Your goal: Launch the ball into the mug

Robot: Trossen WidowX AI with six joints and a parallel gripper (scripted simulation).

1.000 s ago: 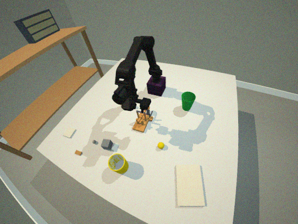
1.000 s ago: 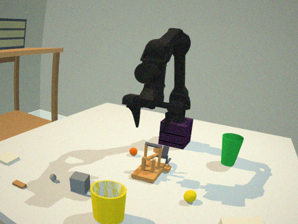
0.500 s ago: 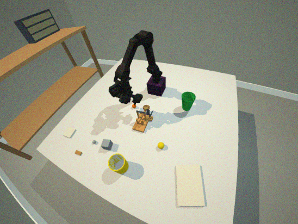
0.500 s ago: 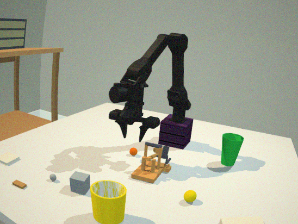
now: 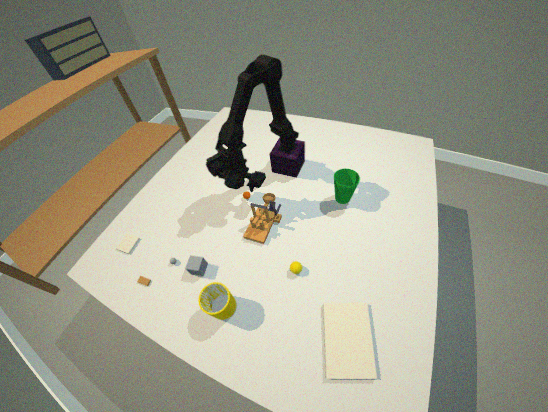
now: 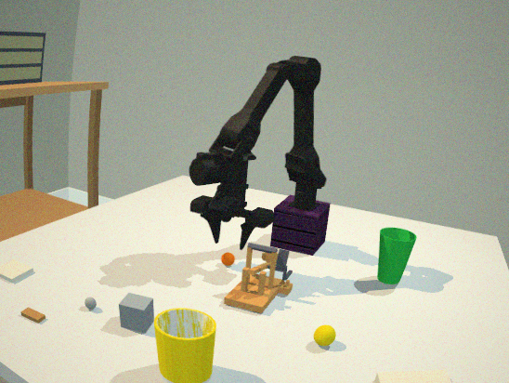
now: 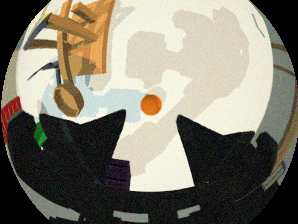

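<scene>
The orange ball is 30 mm below my gripper tip. Round my gripper tip: grey cube: 350 mm ahead, 30 mm to the left, 20 mm below; then wooden catapult: 140 mm to the left, 60 mm ahead; then yellow ball: 330 mm to the left, 190 mm ahead, 30 mm below.
</scene>
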